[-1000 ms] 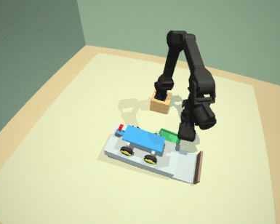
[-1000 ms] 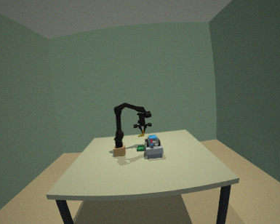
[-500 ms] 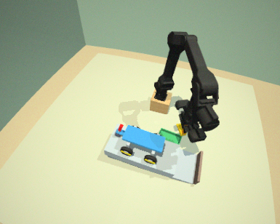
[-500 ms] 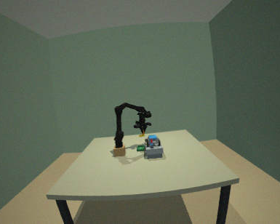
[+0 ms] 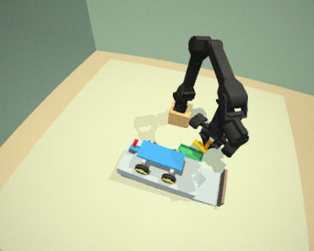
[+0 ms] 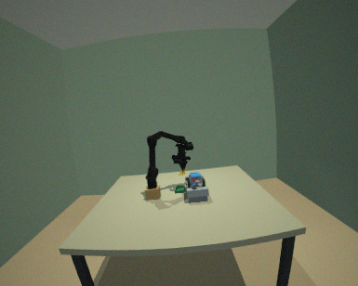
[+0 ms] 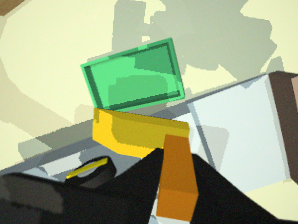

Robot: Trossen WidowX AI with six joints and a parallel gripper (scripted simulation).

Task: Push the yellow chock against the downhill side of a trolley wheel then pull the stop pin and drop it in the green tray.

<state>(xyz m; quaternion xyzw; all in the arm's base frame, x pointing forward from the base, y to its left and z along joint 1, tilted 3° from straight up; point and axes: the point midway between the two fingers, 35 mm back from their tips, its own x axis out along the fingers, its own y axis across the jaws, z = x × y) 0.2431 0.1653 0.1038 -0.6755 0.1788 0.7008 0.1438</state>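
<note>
Now: the red-headed stop pin 8 cm ahead of my gripper tip, 27 cm to the right of it and 2 cm below it. Round my gripper tip: brown end stop (8 cm ahead, 12 cm to the left, 13 cm below); then blue trolley (9 cm ahead, 15 cm to the right, 4 cm below); then green tray (4 cm behind, 5 cm to the right, 16 cm below).
</note>
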